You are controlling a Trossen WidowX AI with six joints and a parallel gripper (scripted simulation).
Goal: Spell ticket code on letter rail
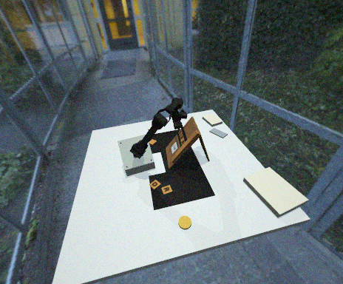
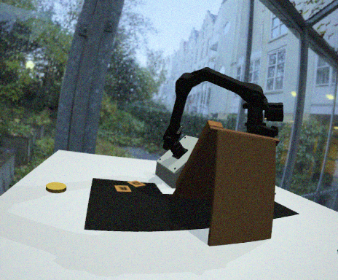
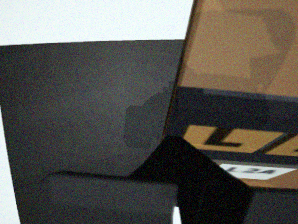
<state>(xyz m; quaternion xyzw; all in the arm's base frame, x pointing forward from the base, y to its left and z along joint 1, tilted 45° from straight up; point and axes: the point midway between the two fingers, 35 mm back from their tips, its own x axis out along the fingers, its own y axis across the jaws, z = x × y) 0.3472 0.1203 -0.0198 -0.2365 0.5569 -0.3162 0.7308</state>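
Now: the orange tile marked l 40 mm to the right of my gripper tip and 10 mm below it. From my gripper tip the other things lie so: black mat: 150 mm behind, 120 mm to the right, 180 mm below; white ticket: 70 mm behind, 90 mm to the right, 90 mm below; orange tile marked 2: 10 mm behind, 100 mm to the right, 10 mm below.
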